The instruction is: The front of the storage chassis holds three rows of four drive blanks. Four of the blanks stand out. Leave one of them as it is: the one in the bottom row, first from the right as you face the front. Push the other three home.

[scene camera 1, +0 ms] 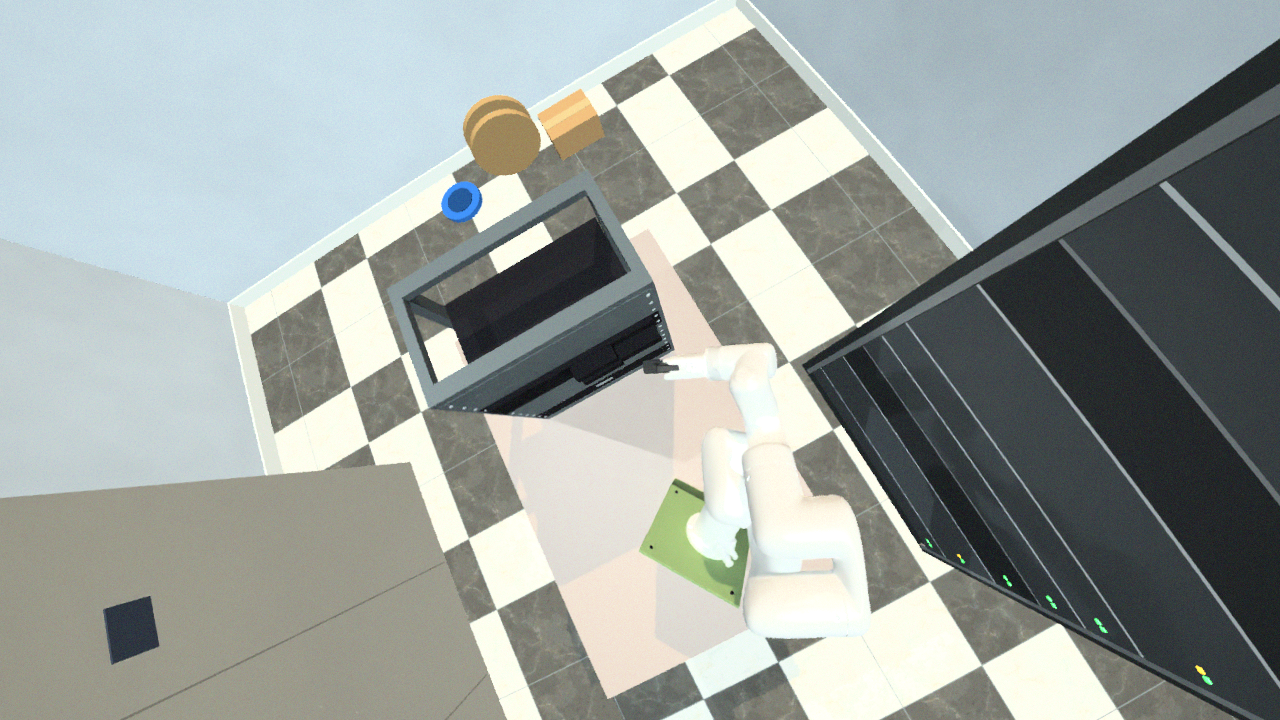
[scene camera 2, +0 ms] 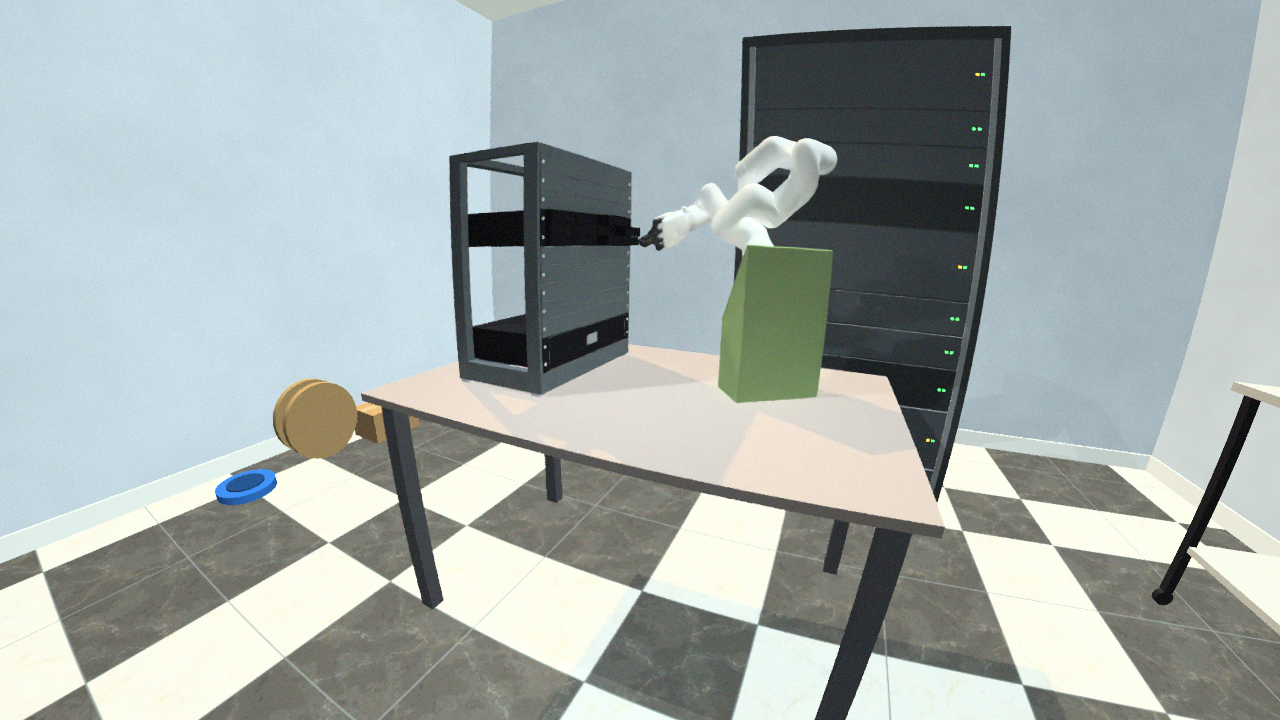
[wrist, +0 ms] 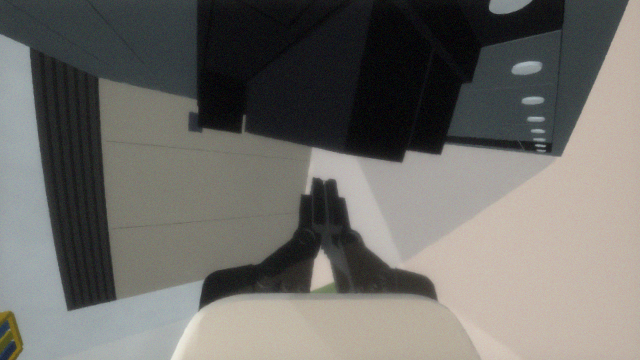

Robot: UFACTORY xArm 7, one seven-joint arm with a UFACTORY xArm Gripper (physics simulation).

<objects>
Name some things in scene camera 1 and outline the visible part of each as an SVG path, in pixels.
My gripper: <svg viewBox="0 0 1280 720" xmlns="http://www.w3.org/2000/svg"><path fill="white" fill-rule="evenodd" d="M710 347L704 353L683 354L661 361L660 359L643 361L644 374L668 373L664 375L665 380L707 377L708 380L712 381L708 375L706 356Z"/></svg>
A rack frame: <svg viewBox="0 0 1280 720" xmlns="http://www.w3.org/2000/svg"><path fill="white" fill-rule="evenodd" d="M588 169L387 288L428 409L551 419L643 368L643 361L660 359L675 350L654 281ZM414 314L453 329L468 365L438 382ZM587 196L598 221L594 217L447 303L445 307L420 295Z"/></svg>
</objects>
